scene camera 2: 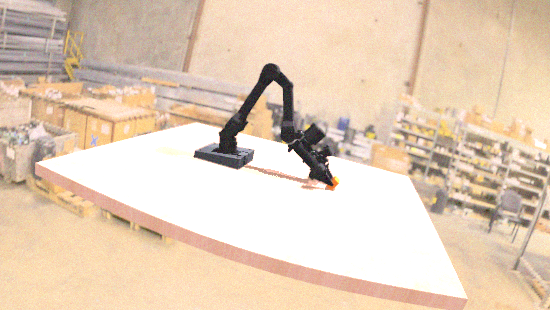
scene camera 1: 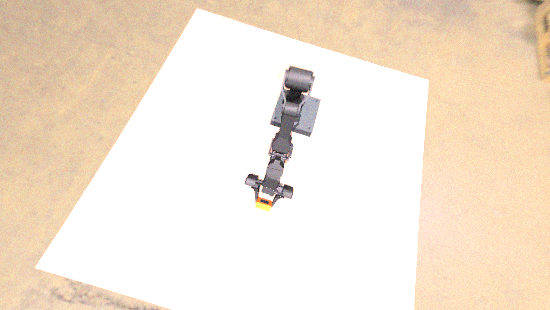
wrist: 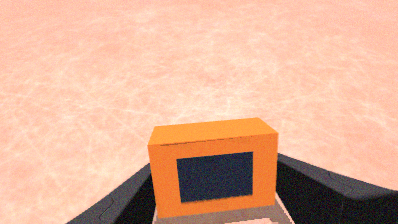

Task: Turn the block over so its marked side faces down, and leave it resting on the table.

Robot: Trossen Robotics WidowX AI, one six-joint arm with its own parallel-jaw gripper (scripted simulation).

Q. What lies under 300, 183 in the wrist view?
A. The gripper.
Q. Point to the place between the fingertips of the gripper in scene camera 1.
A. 263, 204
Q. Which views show the gripper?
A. Scene camera 2, scene camera 1 and the wrist view: all of them.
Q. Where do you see a block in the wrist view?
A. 230, 164
